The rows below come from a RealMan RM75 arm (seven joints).
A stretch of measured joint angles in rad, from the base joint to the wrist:
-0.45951 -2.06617 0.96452 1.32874 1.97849 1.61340 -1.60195
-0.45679 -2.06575 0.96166 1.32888 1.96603 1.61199 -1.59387
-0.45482 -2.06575 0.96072 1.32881 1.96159 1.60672 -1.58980
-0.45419 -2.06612 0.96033 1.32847 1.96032 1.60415 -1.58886
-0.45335 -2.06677 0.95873 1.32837 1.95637 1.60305 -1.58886
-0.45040 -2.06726 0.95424 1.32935 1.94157 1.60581 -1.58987
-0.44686 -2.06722 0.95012 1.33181 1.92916 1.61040 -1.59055
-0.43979 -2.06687 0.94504 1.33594 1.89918 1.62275 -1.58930
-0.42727 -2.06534 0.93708 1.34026 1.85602 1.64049 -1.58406
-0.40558 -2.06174 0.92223 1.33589 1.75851 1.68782 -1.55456
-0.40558 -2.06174 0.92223 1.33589 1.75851 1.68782 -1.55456
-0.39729 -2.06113 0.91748 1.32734 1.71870 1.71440 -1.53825
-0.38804 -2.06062 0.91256 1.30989 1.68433 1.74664 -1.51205
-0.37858 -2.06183 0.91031 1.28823 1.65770 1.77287 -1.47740
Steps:
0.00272 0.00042 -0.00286 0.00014 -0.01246 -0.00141 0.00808
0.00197 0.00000 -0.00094 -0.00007 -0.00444 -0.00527 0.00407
0.00063 -0.00037 -0.00039 -0.00034 -0.00127 -0.00257 0.00094
0.00084 -0.00065 -0.00160 -0.00010 -0.00395 -0.00110 0.00000
0.00295 -0.00049 -0.00449 0.00098 -0.01480 0.00276 -0.00101
0.00354 0.00004 -0.00412 0.00246 -0.01241 0.00459 -0.00068
0.00707 0.00035 -0.00508 0.00413 -0.02998 0.01235 0.00125
0.01252 0.00153 -0.00796 0.00432 -0.04316 0.01774 0.00524
0.02169 0.00360 -0.01485 -0.00437 -0.09751 0.04733 0.02950
0.00000 0.00000 0.00000 0.00000 0.00000 0.00000 0.00000
0.00829 0.00061 -0.00475 -0.00855 -0.03981 0.02658 0.01631
0.00925 0.00051 -0.00492 -0.01745 -0.03437 0.03224 0.02620
0.00946 -0.00121 -0.00225 -0.02166 -0.02663 0.02623 0.03465

